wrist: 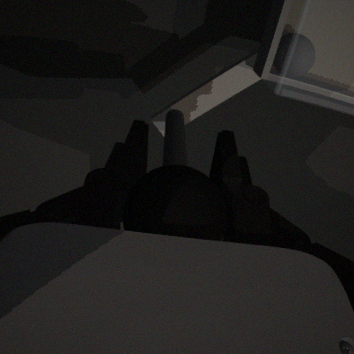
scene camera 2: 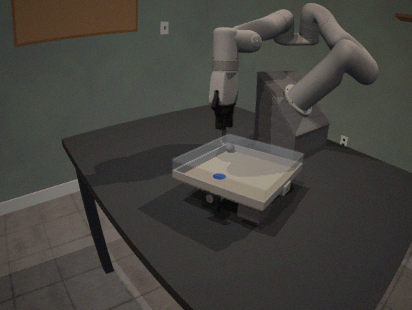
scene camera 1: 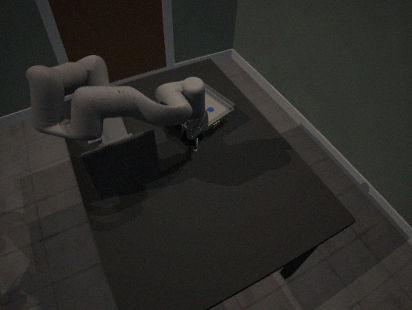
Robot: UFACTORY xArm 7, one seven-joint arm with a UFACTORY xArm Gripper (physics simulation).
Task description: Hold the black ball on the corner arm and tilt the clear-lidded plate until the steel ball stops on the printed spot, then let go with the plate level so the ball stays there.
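The black ball (wrist: 175,200) sits on top of the corner arm's thin post (wrist: 175,142) (scene camera 2: 224,132). My gripper (wrist: 180,149) (scene camera 2: 224,126) (scene camera 1: 193,142) points down and is shut on the black ball, one finger on each side; its fingers hide the ball in scene camera 2. The clear-lidded plate (scene camera 2: 225,194) (scene camera 1: 222,97) (wrist: 310,87) is near level; any slight tilt is hard to judge. The steel ball (scene camera 2: 229,148) (wrist: 296,54) is inside, near the back corner closest to my gripper. The blue printed spot (scene camera 2: 219,176) (scene camera 1: 210,109) is uncovered, apart from the steel ball.
The plate rests on a low support (scene camera 2: 250,212) on the dark table (scene camera 2: 165,260) (scene camera 1: 200,240). The arm's slanted pedestal (scene camera 2: 280,115) stands behind the plate. In scene camera 1 a dark upright panel (scene camera 1: 120,165) stands by the arm's base. The wrist view is dim.
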